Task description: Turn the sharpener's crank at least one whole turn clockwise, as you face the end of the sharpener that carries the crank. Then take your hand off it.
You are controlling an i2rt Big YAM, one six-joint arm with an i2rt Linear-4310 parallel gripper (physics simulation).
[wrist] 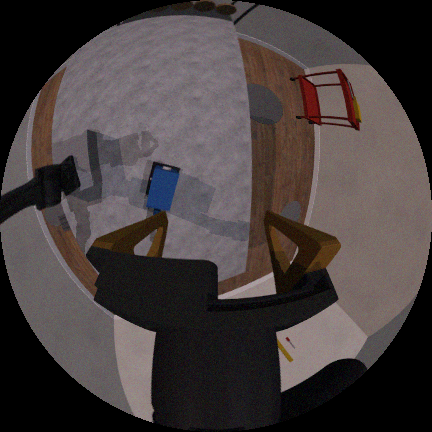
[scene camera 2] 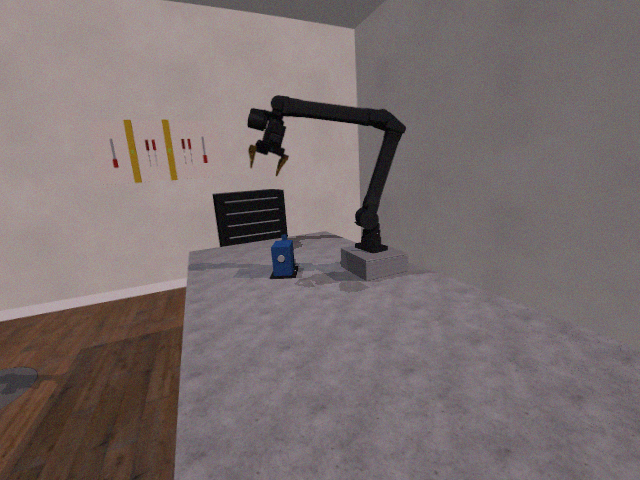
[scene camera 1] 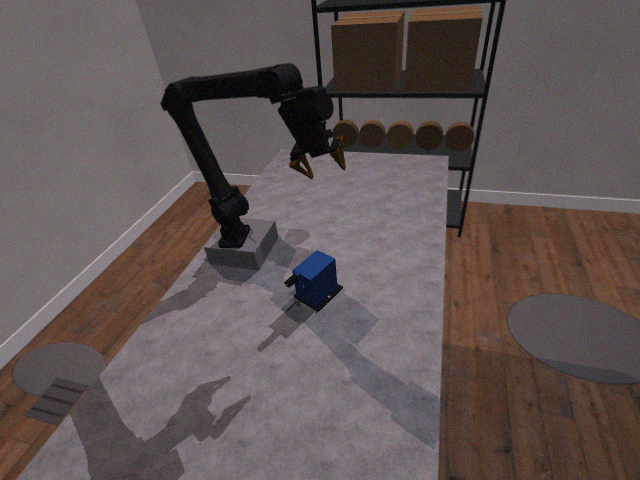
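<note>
The blue sharpener stands upright on its dark base on the grey table. A dark crank knob sticks out at its left end in the first scene view. In the second scene view the white disc shows on the facing end, and a small part of the crank shows above the top. In the wrist view the crank is mostly hidden below the body. My gripper is open and empty, high above the table and apart from the sharpener and its crank.
The arm's base block stands on the table beside the sharpener. A shelf rack with boxes and round pieces stands beyond the far table end. A black drawer cabinet and a red cart stand off the table.
</note>
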